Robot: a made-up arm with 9 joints.
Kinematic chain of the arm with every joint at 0, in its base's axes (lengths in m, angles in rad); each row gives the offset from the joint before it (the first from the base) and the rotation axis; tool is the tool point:
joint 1: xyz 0 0 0.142 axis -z
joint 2: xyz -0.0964 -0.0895 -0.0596 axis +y
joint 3: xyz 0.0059 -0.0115 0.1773 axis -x
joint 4: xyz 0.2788 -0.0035 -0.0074 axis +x
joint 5: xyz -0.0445 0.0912 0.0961 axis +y
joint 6: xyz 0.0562 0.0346 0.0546 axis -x
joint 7: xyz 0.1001 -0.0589 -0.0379 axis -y
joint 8: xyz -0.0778 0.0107 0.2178 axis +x
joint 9: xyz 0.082 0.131 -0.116 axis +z
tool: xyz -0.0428 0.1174 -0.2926
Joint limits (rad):
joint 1: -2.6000..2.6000
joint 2: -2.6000..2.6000
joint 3: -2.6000..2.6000
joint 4: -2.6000..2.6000
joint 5: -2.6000..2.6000
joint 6: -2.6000..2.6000
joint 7: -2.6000..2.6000
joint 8: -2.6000..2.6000
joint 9: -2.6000..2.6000
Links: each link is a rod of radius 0.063 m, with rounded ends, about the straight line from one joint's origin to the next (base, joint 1, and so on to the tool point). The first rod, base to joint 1, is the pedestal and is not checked.
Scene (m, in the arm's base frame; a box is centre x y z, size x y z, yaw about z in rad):
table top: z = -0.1
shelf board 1: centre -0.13 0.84 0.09 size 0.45 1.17 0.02 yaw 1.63
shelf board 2: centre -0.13 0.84 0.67 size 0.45 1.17 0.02 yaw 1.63
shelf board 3: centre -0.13 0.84 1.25 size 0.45 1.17 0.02 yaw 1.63
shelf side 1: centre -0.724 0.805 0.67 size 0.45 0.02 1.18 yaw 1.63
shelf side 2: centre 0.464 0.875 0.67 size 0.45 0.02 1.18 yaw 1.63
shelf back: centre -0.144 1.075 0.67 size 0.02 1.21 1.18 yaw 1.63
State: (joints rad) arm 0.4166 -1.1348 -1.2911 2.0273 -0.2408 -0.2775 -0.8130 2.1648 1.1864
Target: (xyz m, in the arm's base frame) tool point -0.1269 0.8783 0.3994
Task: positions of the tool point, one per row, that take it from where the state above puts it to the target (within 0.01 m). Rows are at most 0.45 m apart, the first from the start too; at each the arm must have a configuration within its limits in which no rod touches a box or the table.
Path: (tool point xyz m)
1: 0.6078 -0.0741 0.4516
2: 0.5020 0.3187 0.5350
3: 0.2355 0.6630 0.5314
4: -0.1268 0.8783 0.3994

